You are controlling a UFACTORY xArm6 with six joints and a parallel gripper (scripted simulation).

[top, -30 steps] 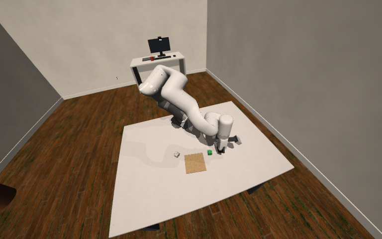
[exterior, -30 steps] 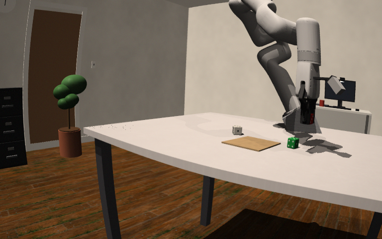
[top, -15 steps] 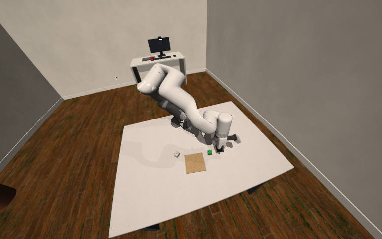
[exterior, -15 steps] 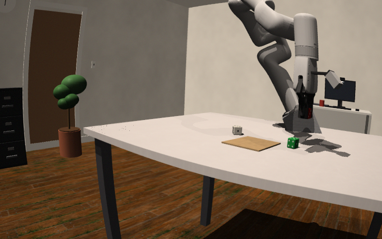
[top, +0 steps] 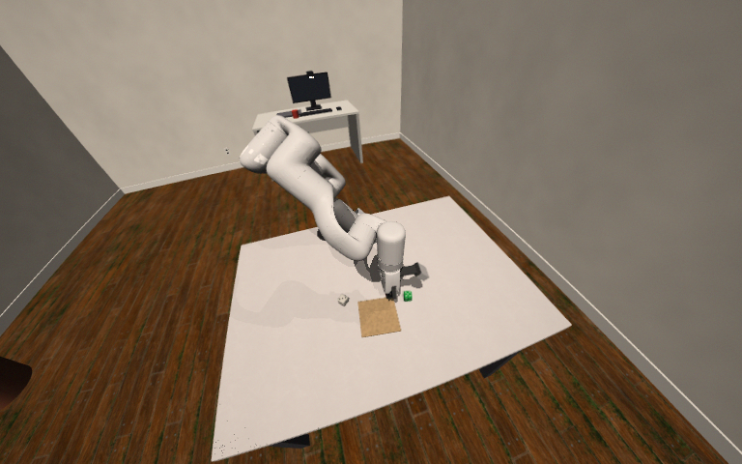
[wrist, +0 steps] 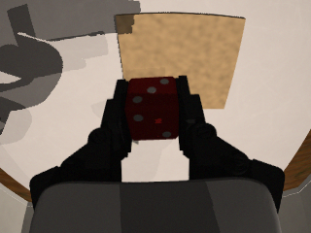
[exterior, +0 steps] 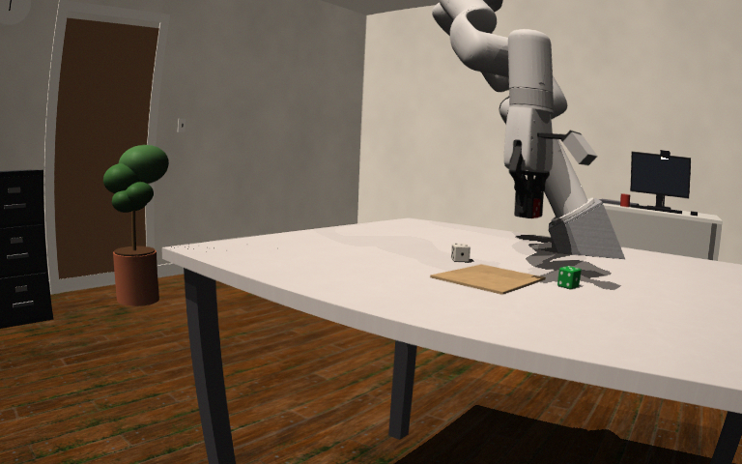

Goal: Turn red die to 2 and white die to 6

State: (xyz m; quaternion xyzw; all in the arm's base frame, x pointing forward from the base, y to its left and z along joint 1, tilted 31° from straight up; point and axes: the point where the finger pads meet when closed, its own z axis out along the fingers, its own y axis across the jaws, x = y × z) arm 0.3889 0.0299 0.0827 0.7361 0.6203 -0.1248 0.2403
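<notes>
Right now the tan mat is 12 cm below my hand, 5 cm to the right of it and 2 cm ahead of it. Round my hand: red die (1 cm below); then green die (11 cm below, 8 cm to the left); then white die (15 cm to the right, 11 cm below, 9 cm behind).
</notes>
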